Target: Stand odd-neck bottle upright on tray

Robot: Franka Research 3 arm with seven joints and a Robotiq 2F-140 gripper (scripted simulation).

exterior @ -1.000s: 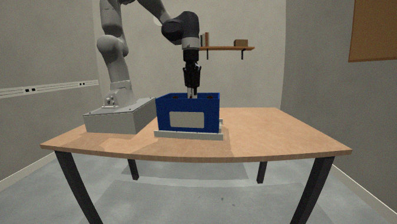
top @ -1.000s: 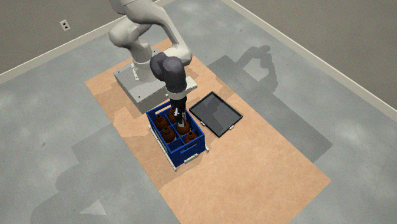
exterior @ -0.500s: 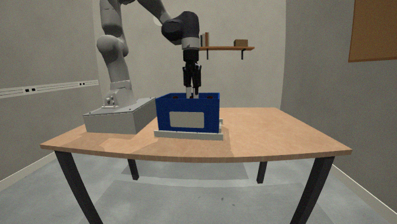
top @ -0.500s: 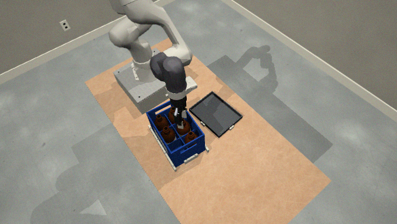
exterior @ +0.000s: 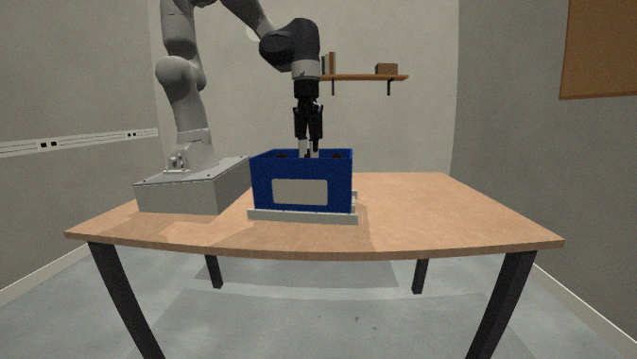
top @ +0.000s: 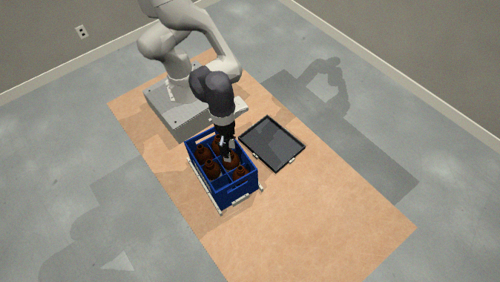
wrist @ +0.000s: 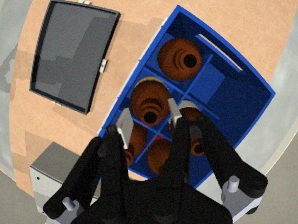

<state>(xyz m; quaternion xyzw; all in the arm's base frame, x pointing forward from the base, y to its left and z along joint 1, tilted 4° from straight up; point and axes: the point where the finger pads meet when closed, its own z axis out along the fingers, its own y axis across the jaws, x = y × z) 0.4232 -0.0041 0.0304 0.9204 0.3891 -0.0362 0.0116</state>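
The blue crate is 40 mm to the right of my hand and 90 mm below it. From my hand the other things lie so: bottle (90 mm behind, 90 mm to the right, 90 mm below); dark grey tray (30 mm behind, 220 mm to the left, 160 mm below).
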